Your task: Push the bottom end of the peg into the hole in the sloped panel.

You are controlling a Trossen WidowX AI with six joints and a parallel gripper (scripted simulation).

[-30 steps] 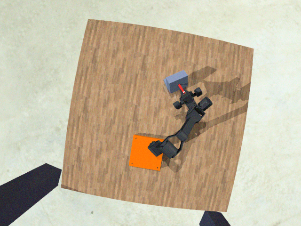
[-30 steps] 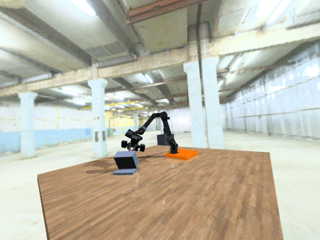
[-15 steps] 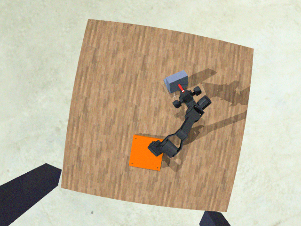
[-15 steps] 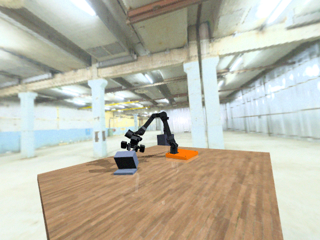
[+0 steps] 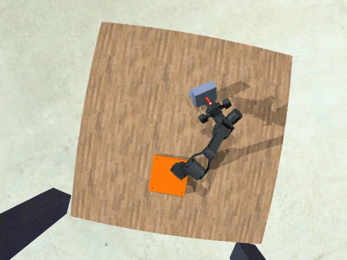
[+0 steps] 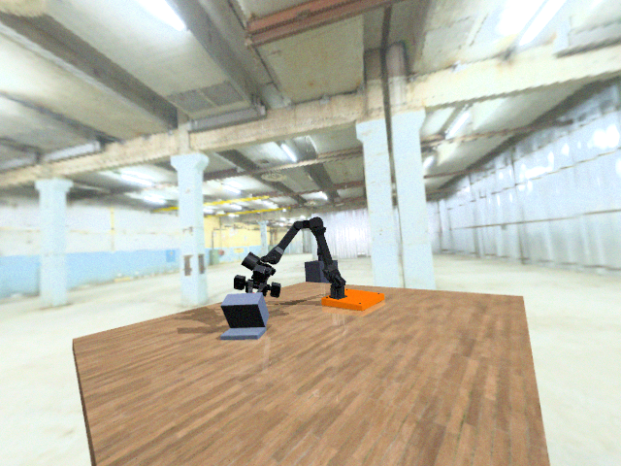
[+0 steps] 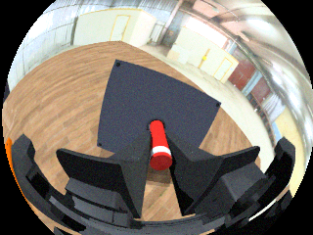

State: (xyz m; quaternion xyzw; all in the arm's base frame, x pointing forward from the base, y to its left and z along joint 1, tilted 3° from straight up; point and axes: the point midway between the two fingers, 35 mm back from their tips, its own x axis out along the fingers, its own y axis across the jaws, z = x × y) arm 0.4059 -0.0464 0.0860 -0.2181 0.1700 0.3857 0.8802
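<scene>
Right now the small red peg is 10 mm behind my gripper tip, 10 mm to the right of it and 10 mm above it. Round my gripper tip: grey-blue sloped panel: 30 mm ahead, 30 mm to the left, 20 mm below; small dark hole: 10 mm ahead, 10 mm to the left, 10 mm below.
</scene>
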